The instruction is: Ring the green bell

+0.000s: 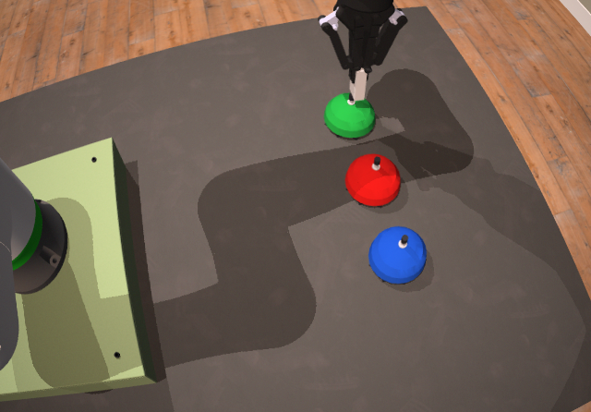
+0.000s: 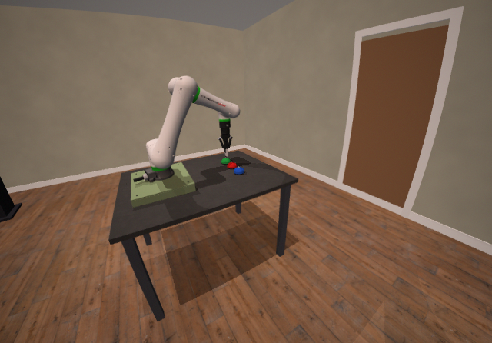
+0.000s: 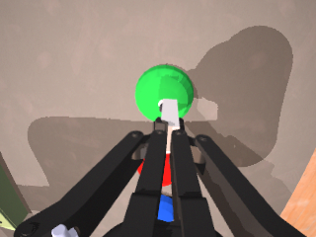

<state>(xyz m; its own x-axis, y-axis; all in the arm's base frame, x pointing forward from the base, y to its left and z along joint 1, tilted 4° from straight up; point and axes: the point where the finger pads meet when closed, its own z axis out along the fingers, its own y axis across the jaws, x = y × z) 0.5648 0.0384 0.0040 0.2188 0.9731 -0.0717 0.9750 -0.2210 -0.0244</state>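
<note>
Now: the green bell 1 cm behind my hand and 6 cm below it. From my hand the other things lie so: red bell (4 cm behind, 12 cm to the right, 6 cm below); then blue bell (6 cm behind, 25 cm to the right, 6 cm below).
</note>
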